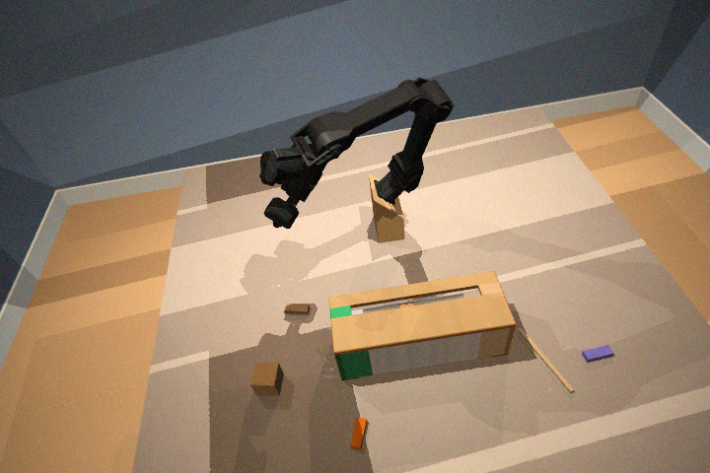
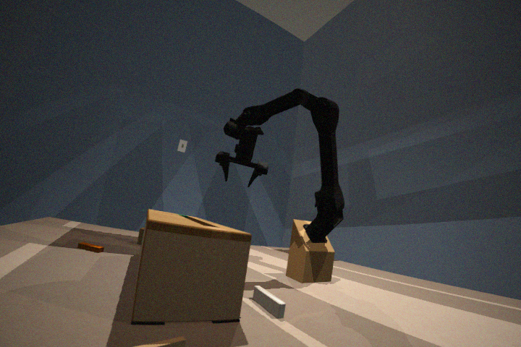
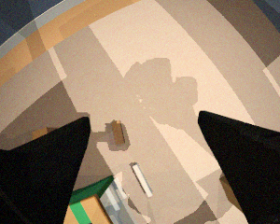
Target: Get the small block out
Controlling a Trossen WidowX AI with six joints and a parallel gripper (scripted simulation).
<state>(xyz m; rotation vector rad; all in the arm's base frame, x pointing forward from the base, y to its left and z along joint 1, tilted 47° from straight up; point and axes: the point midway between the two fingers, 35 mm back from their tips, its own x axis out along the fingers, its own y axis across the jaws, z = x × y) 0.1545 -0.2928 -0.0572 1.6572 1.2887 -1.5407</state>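
Now: the small tan block 240 mm to the left of my gripper tip, 200 mm ahead of it and 180 mm below it. The rest, counted from my gripper tip: thin stick 510 mm to the left, 340 mm ahead, 270 mm below.
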